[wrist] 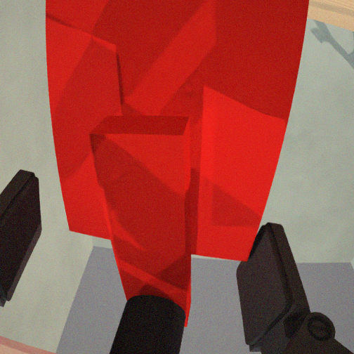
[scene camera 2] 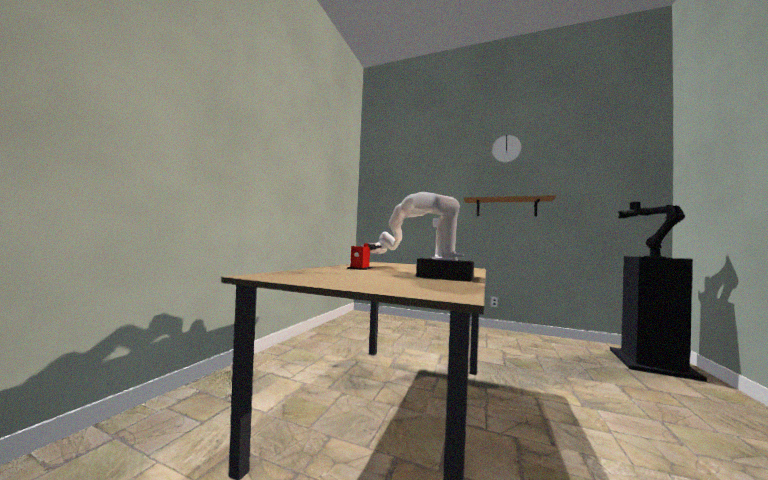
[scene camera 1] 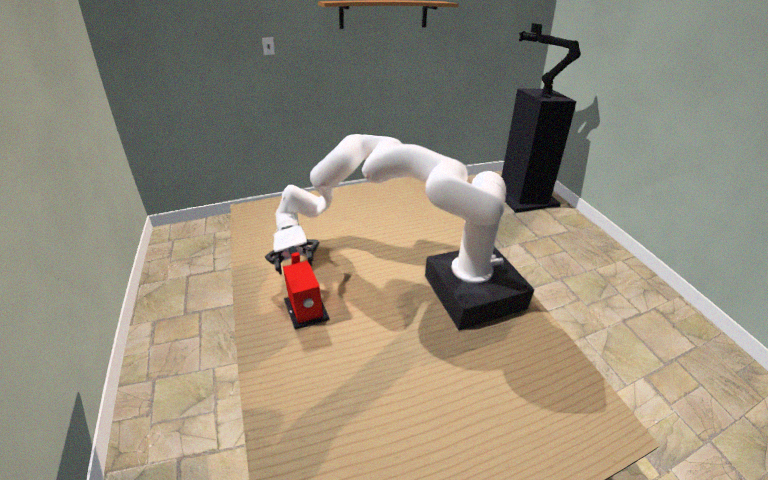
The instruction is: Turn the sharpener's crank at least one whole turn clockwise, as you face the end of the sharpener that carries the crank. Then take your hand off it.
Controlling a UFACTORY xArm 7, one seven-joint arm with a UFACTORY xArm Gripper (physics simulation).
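Seen in the pictures: gripper, fingertip midpoint: [scene camera 1: 294, 266]; arm's base at its link origin: [scene camera 2: 444, 259] [scene camera 1: 472, 269].
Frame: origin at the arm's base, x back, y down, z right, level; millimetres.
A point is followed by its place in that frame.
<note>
The red sharpener [scene camera 1: 303, 280] {z 23, x -496, y -47 mm} [scene camera 2: 359, 257] {z -12, x -478, y 14 mm} [wrist: 245, 60] stands upright on its black base plate [scene camera 1: 312, 323] {z -25, x -491, y 77 mm}. Its crank is on the far end in scene camera 1. The red crank arm [scene camera 1: 295, 258] [wrist: 150, 215] points up, above the body's top. The black crank handle [wrist: 148, 327] sticks out from the arm's end toward the wrist camera. My gripper [scene camera 1: 295, 264] {z 97, x -515, y -38 mm} [scene camera 2: 374, 246] {z 97, x -515, y -38 mm} [wrist: 145, 227] is open at the crank end. In the wrist view the crank arm and handle show between the spread fingers, with a gap on each side. The handle is hidden in scene camera 1.
The sharpener stands near the left edge of the wooden table [scene camera 1: 396, 424] {z -375, x -346, y 81 mm} [scene camera 2: 317, 278] {z -490, x -389, y 81 mm}. The arm's black base block [scene camera 1: 478, 297] {z -116, x -36, y -3 mm} [scene camera 2: 445, 268] {z -139, x 35, y 32 mm} is to the sharpener's right. A black pedestal [scene camera 1: 538, 150] [scene camera 2: 656, 311] with a small black arm stands beyond the table.
</note>
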